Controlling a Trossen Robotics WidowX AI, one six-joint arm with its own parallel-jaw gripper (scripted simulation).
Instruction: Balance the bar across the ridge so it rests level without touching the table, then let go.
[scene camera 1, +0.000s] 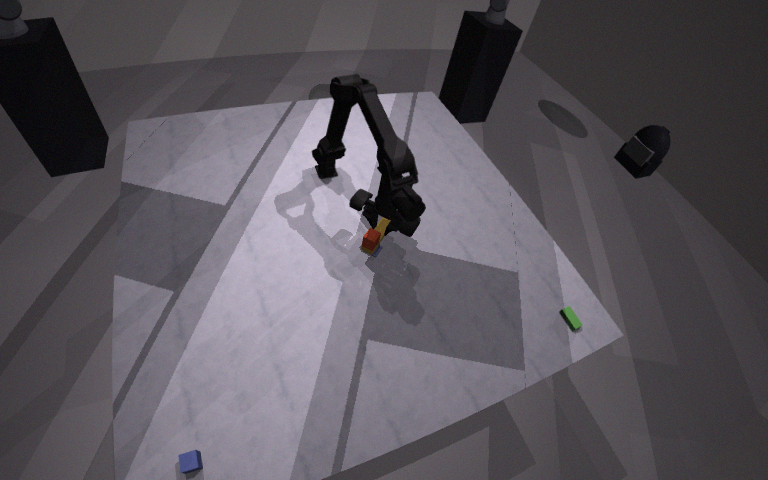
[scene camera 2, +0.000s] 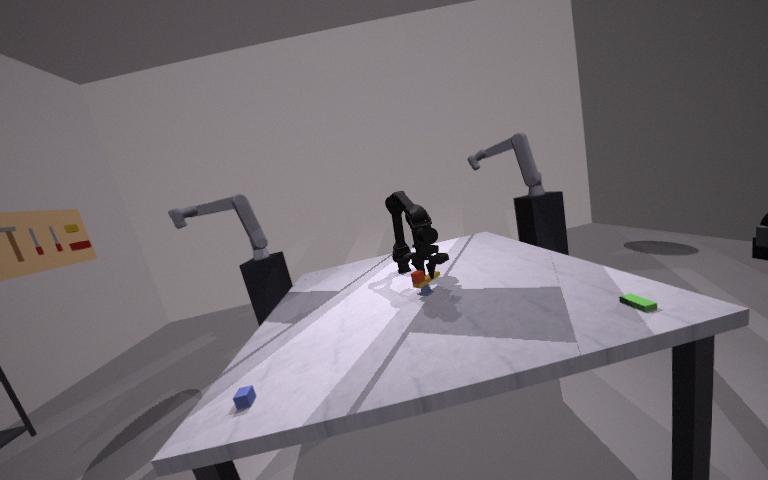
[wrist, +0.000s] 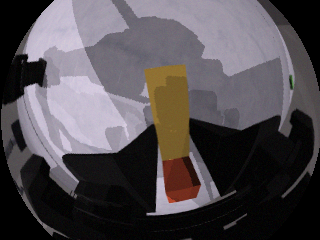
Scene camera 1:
my gripper: 380, 231
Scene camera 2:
my gripper: 428, 278
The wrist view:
my gripper: 171, 125
yellow bar: 168, 86
